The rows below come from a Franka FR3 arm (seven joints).
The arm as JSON. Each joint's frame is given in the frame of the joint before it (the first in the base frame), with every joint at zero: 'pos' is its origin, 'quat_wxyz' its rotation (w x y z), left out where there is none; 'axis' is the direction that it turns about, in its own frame. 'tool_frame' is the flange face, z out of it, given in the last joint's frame.
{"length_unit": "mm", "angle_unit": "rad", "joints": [
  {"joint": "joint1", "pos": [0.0, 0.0, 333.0], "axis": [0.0, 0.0, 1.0]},
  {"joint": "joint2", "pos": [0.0, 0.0, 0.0], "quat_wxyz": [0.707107, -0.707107, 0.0, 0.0], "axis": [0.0, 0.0, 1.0]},
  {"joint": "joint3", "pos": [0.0, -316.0, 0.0], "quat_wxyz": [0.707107, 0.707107, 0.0, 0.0], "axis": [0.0, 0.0, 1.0]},
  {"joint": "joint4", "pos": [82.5, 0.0, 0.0], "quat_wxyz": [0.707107, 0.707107, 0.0, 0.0], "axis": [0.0, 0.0, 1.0]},
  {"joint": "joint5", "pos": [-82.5, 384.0, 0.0], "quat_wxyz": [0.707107, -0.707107, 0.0, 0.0], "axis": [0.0, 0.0, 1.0]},
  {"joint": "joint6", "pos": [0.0, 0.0, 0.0], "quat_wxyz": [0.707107, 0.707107, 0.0, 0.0], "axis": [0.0, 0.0, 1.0]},
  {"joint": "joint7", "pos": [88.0, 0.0, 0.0], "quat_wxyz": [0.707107, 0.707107, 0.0, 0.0], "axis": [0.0, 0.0, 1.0]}
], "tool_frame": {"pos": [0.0, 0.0, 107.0]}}
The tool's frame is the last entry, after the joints.
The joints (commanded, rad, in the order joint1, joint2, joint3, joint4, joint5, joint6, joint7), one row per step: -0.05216 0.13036 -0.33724 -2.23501 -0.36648 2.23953 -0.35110; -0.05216 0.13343 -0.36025 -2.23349 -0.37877 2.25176 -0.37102; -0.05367 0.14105 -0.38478 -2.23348 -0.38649 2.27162 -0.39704; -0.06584 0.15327 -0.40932 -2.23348 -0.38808 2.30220 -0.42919; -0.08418 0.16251 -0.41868 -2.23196 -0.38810 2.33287 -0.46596; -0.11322 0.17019 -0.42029 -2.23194 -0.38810 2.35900 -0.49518; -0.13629 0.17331 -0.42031 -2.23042 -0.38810 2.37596 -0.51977; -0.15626 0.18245 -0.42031 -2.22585 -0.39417 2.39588 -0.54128; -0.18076 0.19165 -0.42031 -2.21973 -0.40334 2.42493 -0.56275; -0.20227 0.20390 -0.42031 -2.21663 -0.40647 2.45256 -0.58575; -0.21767 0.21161 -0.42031 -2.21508 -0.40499 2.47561 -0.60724; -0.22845 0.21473 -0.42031 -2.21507 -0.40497 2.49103 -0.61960; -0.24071 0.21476 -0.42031 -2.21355 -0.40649 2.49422 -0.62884; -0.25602 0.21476 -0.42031 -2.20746 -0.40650 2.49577 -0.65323; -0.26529 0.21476 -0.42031 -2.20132 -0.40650 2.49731 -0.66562
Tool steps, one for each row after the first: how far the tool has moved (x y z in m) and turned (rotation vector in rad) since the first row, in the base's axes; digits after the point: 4 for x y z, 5 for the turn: -0.0031 -0.0115 0.0006 -0.00885 -0.00061 0.00838; -0.0067 -0.0240 -0.0010 -0.01427 -0.00177 0.01864; -0.0122 -0.0413 -0.0041 -0.01690 -0.00825 0.02316; -0.0155 -0.0544 -0.0055 -0.01753 -0.01828 0.04001; -0.0209 -0.0686 -0.0073 -0.01773 -0.02629 0.04526; -0.0252 -0.0795 -0.0069 -0.01825 -0.03291 0.05090; -0.0277 -0.0894 -0.0080 -0.02428 -0.03700 0.06253; -0.0303 -0.1016 -0.0078 -0.03568 -0.04873 0.07517; -0.0335 -0.1118 -0.0105 -0.04130 -0.05551 0.08722; -0.0358 -0.1190 -0.0119 -0.04396 -0.06374 0.09883; -0.0377 -0.1239 -0.0122 -0.04666 -0.07047 0.10485; -0.0411 -0.1296 -0.0113 -0.04842 -0.07065 0.10368; -0.0444 -0.1374 -0.0087 -0.04982 -0.06888 0.11244; -0.0458 -0.1425 -0.0060 -0.05293 -0.07081 0.11592
